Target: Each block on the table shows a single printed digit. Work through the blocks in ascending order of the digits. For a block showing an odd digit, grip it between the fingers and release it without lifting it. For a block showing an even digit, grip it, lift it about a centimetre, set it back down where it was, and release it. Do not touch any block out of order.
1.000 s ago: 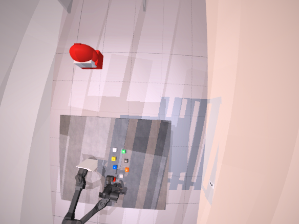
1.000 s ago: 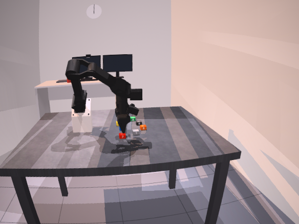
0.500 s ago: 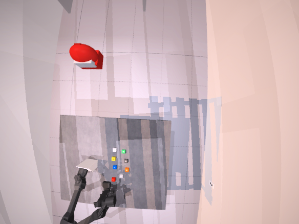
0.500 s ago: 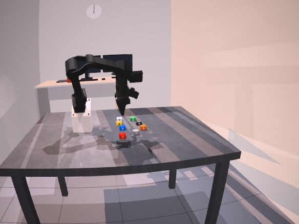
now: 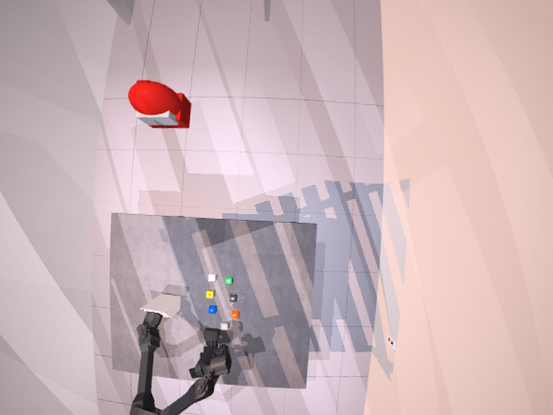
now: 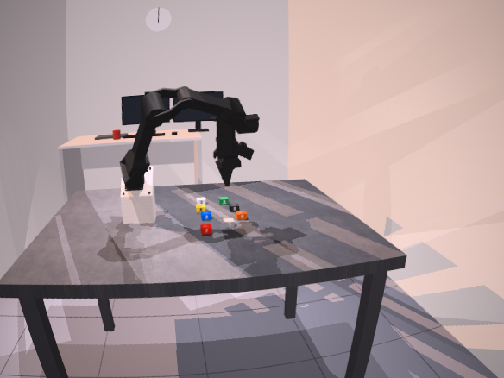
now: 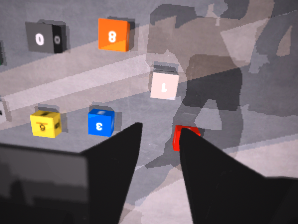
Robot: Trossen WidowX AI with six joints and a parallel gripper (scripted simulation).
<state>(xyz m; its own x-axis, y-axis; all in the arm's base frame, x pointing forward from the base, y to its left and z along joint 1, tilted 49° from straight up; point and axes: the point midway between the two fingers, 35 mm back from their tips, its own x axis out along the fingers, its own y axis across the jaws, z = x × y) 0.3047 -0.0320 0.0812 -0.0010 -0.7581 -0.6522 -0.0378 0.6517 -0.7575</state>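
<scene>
Right now the green block is 10 mm ahead of my gripper tip, 240 mm to the left of it and 120 mm below it. The rest, counted from my gripper tip: yellow block: 80 mm behind, 160 mm to the left, 120 mm below; then red block: 70 mm behind, 50 mm to the right, 120 mm below; then blue block: 60 mm behind, 70 mm to the left, 120 mm below.
</scene>
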